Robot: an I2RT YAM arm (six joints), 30 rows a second.
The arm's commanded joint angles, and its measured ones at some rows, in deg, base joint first. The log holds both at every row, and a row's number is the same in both.
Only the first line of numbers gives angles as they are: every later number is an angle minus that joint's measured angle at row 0.
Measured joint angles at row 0:
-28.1, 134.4, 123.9, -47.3, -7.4, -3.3
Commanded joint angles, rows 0 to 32:
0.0, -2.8, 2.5, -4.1, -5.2, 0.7
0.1, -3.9, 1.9, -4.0, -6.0, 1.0
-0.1, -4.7, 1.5, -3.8, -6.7, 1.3
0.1, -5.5, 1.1, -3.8, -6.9, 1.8
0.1, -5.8, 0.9, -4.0, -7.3, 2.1
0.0, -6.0, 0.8, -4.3, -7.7, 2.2
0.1, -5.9, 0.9, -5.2, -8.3, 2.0
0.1, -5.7, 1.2, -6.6, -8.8, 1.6
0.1, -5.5, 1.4, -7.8, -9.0, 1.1
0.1, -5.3, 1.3, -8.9, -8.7, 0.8
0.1, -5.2, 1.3, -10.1, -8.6, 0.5
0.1, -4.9, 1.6, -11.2, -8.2, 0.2
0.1, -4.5, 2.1, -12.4, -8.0, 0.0
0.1, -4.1, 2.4, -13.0, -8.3, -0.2
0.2, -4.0, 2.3, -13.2, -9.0, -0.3
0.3, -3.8, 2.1, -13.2, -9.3, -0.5
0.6, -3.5, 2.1, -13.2, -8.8, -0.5
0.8, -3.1, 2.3, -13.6, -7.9, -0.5
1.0, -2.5, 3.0, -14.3, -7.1, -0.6
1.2, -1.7, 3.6, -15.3, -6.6, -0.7
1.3, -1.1, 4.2, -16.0, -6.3, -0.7
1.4, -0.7, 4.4, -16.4, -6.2, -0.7
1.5, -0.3, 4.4, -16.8, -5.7, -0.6
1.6, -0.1, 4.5, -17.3, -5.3, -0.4
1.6, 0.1, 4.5, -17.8, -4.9, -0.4
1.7, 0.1, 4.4, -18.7, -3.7, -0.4
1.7, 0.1, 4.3, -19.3, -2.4, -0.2
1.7, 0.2, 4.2, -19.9, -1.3, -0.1
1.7, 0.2, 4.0, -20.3, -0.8, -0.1
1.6, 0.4, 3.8, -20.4, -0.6, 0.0
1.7, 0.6, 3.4, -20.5, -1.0, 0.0
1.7, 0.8, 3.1, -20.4, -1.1, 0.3
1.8, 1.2, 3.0, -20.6, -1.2, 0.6
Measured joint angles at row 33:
1.8, -0.1, 3.1, -15.9, -2.9, -0.1
